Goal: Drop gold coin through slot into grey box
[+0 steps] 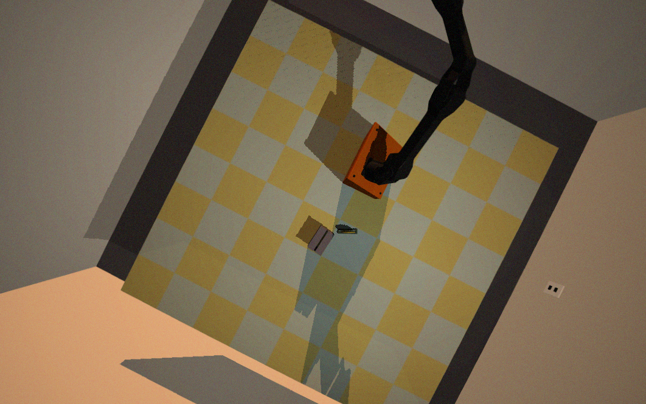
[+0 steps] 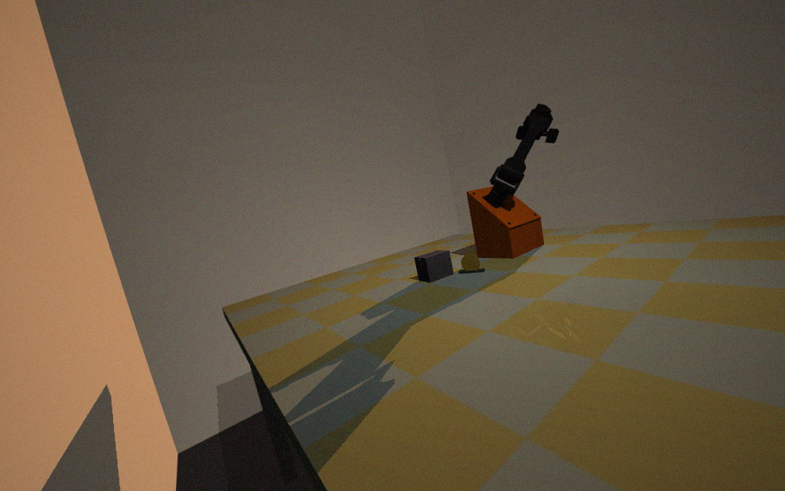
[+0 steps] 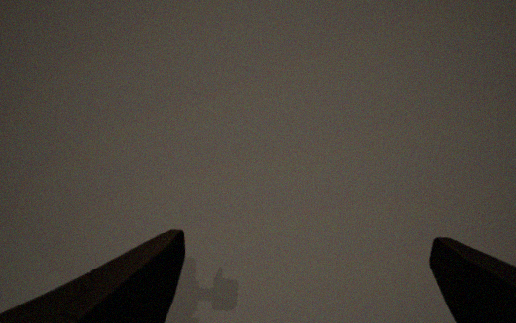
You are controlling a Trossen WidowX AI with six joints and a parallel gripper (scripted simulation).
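The coin lies 90 cm ahead of my gripper tip, 17 cm to the left of it and 40 cm below it.
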